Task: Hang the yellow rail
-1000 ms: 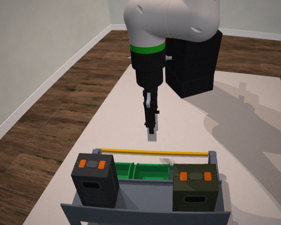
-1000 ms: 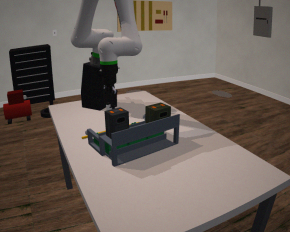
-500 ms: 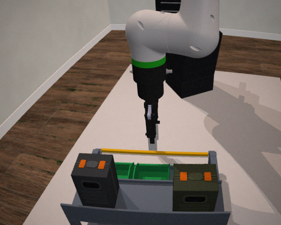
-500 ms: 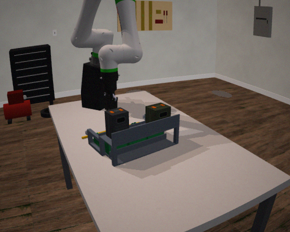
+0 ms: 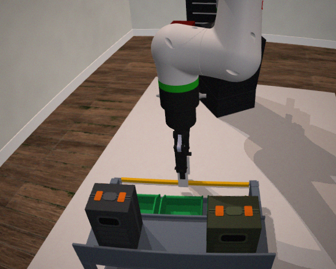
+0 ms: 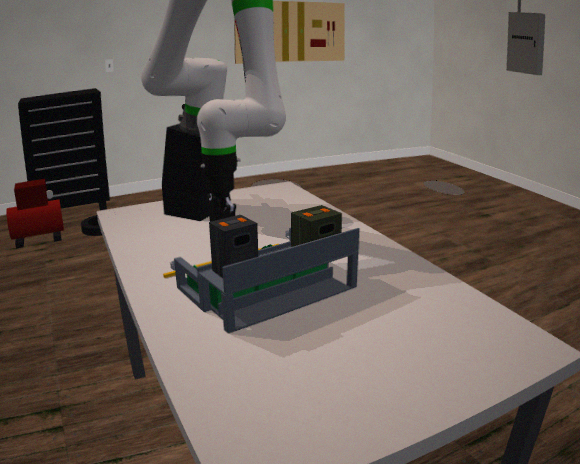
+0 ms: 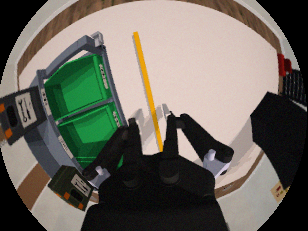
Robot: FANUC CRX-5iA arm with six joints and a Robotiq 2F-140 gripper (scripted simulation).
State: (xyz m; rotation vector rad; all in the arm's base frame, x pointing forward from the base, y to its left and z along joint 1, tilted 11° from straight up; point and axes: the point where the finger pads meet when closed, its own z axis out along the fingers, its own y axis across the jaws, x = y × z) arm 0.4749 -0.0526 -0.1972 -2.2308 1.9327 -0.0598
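Now: hand 4 cm above the yellow rail. The rest, counted from my hand: rack shelf 27 cm ahead, 5 cm to the left, 5 cm above.
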